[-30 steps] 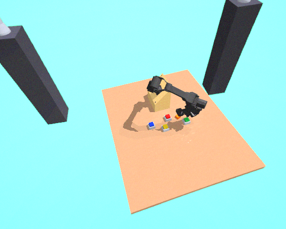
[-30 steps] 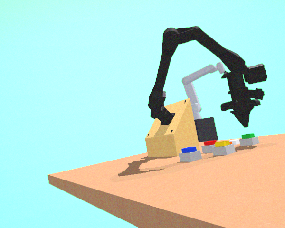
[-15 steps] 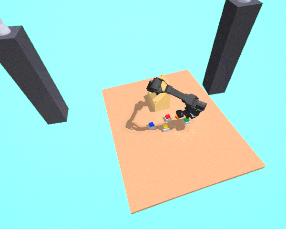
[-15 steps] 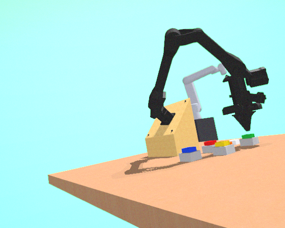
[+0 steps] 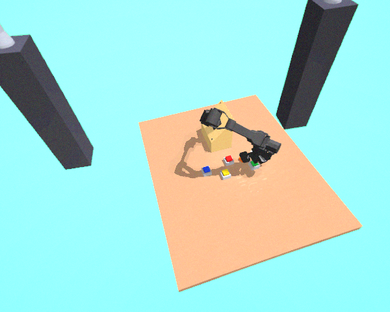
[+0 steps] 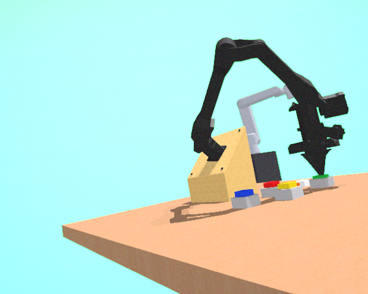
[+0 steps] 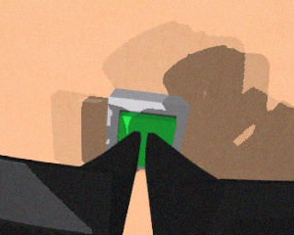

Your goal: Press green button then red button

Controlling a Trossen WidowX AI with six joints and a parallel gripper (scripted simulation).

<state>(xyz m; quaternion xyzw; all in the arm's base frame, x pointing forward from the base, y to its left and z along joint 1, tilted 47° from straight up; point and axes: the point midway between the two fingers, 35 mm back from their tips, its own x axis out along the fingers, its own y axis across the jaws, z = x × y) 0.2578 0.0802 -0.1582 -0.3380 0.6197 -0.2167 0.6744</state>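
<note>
Now: gripper tip 1 cm above the green button. Round my gripper tip: orange block: 6 cm behind, 5 cm to the right, 2 cm below; then white block: 9 cm behind, 3 cm to the left, 2 cm below; then red button: 14 cm to the right, 6 cm behind.
</note>
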